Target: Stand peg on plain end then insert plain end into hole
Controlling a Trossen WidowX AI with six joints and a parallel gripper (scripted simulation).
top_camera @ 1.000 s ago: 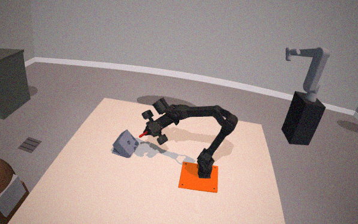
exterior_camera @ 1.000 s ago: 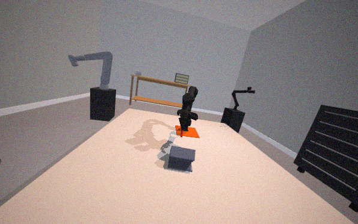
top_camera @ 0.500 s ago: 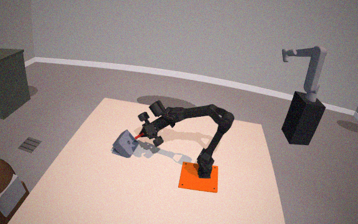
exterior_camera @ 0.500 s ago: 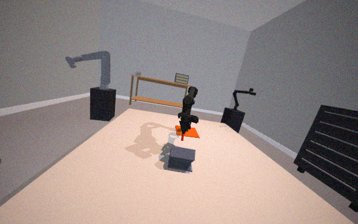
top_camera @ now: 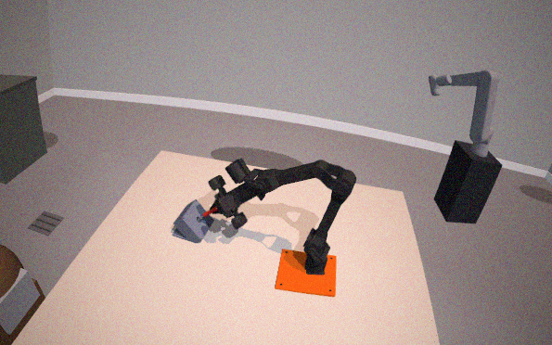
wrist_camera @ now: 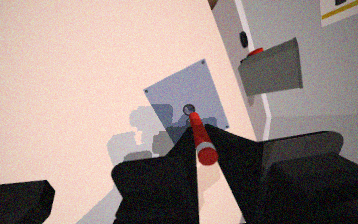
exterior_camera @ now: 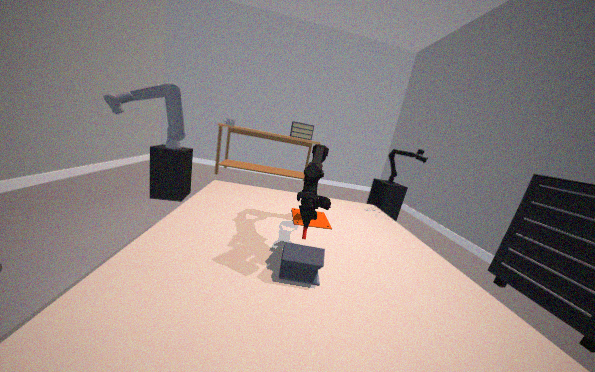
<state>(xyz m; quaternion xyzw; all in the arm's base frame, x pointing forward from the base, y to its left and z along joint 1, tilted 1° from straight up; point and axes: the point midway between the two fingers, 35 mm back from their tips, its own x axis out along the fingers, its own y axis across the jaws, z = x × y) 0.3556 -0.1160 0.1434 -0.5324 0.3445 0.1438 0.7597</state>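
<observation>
Now: the grey sloped panel 8 cm below my gripper tip, 7 cm ahead of it and 2 cm to the right of it. Round my gripper tip: red peg 1 cm behind, 1 cm above.
</observation>
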